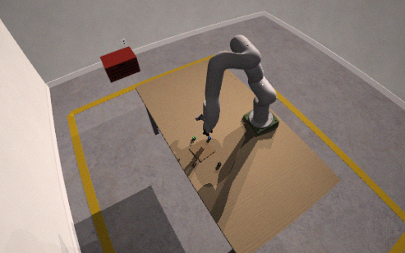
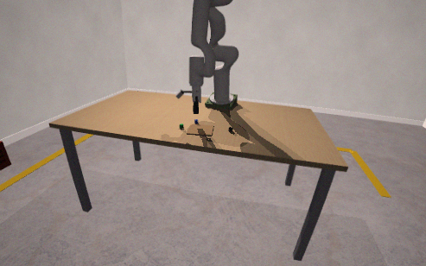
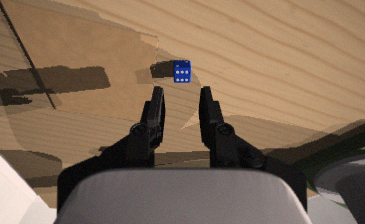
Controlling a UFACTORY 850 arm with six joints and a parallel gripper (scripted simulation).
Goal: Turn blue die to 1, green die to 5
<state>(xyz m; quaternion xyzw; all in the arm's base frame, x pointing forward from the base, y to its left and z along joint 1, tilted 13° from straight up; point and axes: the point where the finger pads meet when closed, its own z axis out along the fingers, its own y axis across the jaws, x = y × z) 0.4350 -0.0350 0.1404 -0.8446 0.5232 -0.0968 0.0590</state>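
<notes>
Right now my hand is 8 cm above the blue die. From my hand the other things lie so: mat 9 cm ahead, 7 cm to the left, 9 cm below; black die 3 cm ahead, 23 cm to the left, 8 cm below; green die 10 cm ahead, 5 cm to the right, 8 cm below.
</notes>
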